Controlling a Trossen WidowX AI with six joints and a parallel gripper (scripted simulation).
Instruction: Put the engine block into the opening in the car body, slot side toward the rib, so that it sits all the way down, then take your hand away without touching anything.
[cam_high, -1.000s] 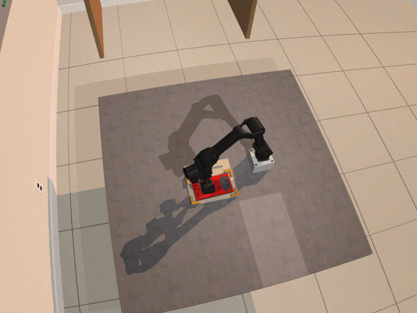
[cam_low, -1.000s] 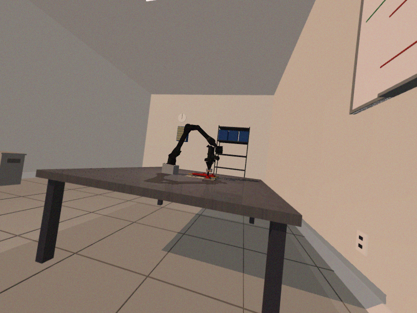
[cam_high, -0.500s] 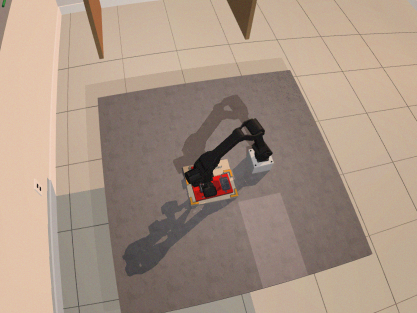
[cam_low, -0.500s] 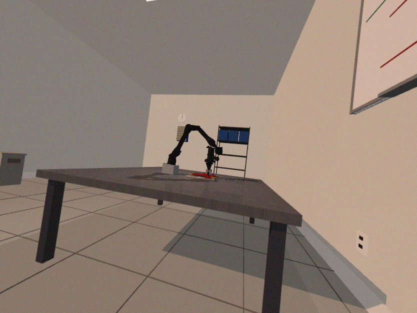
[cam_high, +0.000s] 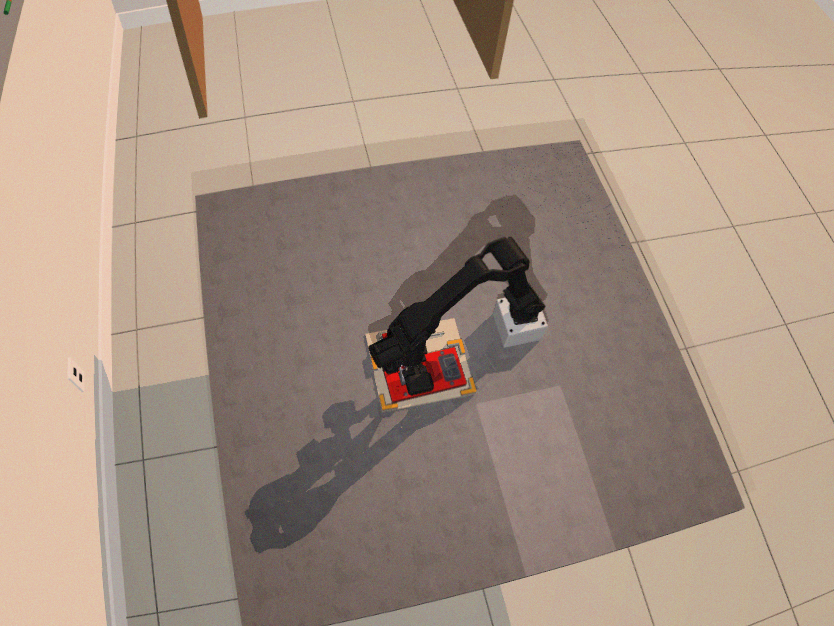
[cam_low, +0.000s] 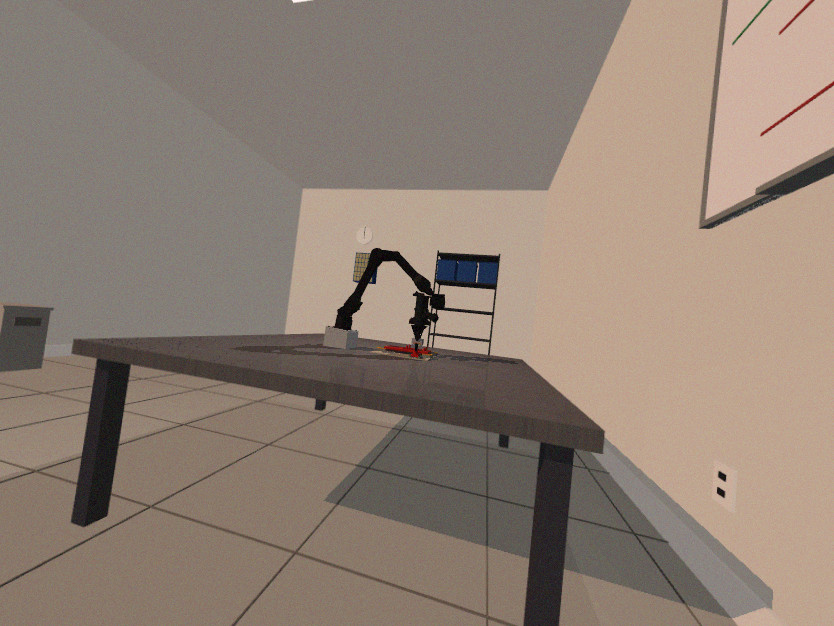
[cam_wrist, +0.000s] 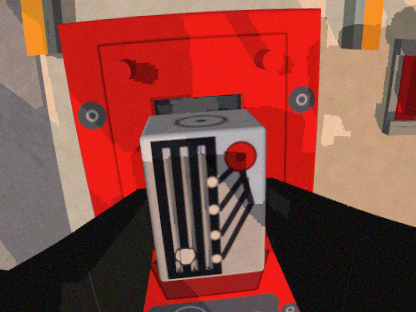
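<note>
My gripper tip is 1 cm above the engine block. Round my gripper tip: black stick: 3 cm ahead, 13 cm to the right, 3 cm below.
</note>
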